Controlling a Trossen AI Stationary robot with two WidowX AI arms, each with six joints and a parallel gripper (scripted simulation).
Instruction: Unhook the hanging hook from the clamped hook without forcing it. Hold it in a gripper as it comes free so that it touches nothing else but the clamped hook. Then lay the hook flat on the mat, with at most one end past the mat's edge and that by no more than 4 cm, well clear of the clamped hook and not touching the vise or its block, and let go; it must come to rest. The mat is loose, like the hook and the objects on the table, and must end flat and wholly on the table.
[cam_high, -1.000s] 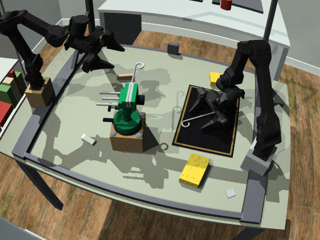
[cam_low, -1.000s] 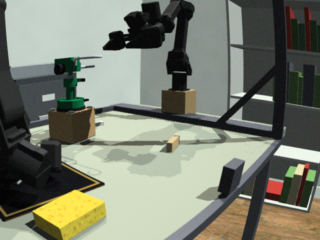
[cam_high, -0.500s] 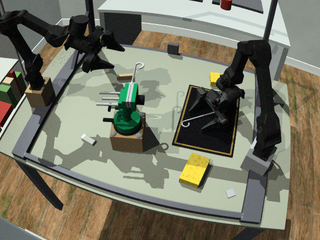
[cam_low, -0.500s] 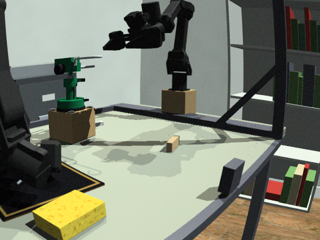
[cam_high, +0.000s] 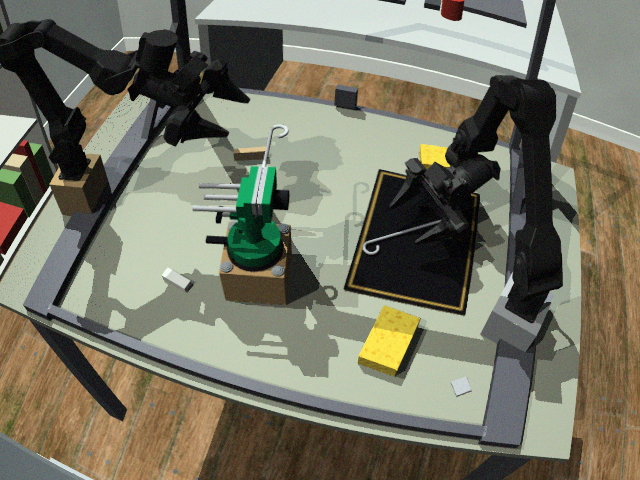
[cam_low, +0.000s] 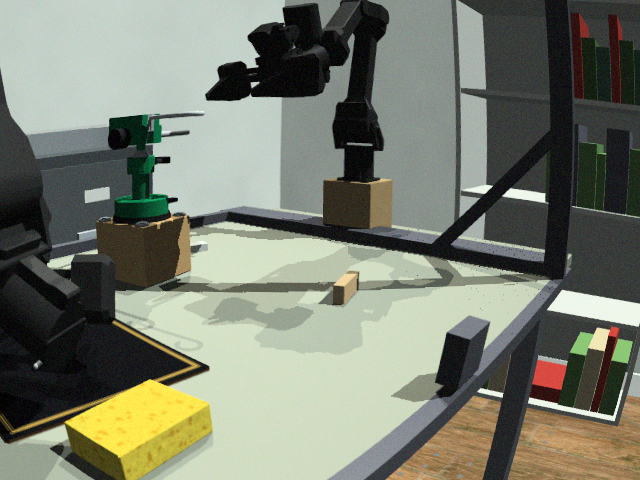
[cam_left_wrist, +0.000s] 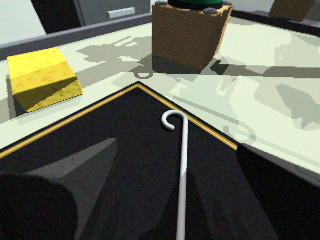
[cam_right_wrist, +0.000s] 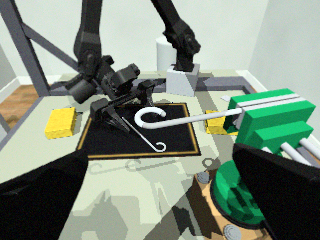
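The black mat is 60 mm below my left hand and 10 mm to the left of it. From my left hand the other things lie so: wooden block (380 mm to the right, 90 mm behind, 50 mm below); grey tile (290 mm ahead, 170 mm to the left, 60 mm below); yellow sponge (250 mm ahead, 40 mm below, 20 mm to the left).
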